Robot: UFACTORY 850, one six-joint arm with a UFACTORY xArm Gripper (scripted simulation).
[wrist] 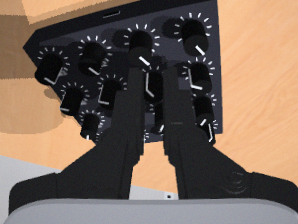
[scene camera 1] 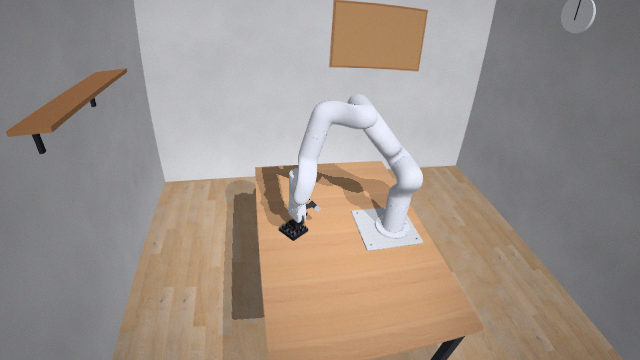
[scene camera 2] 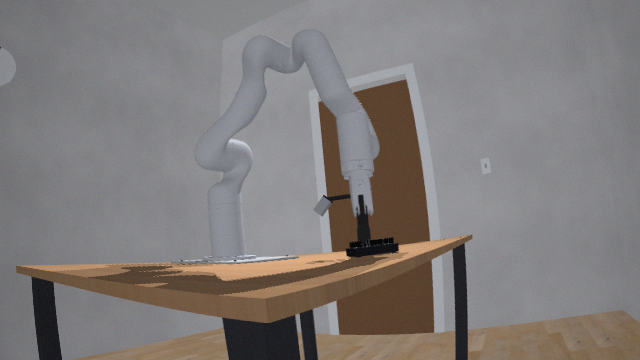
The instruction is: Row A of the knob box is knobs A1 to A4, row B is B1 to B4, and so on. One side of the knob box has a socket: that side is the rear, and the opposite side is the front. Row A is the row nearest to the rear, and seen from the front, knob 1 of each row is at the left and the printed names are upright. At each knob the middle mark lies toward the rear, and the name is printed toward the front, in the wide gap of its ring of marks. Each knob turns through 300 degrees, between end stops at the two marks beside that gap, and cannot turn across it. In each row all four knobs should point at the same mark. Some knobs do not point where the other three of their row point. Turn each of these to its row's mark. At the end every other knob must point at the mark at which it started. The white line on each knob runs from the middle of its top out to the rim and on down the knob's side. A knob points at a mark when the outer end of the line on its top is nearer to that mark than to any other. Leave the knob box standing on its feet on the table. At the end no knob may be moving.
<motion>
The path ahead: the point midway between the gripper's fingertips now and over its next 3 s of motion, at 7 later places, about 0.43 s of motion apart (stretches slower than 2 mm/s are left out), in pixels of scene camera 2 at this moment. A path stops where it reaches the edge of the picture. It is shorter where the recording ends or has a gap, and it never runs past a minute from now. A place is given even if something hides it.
My gripper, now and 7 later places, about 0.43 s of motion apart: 364, 243; 364, 239; 363, 230; 363, 229; 363, 227; 363, 226; 362, 224; 362, 222
</motion>
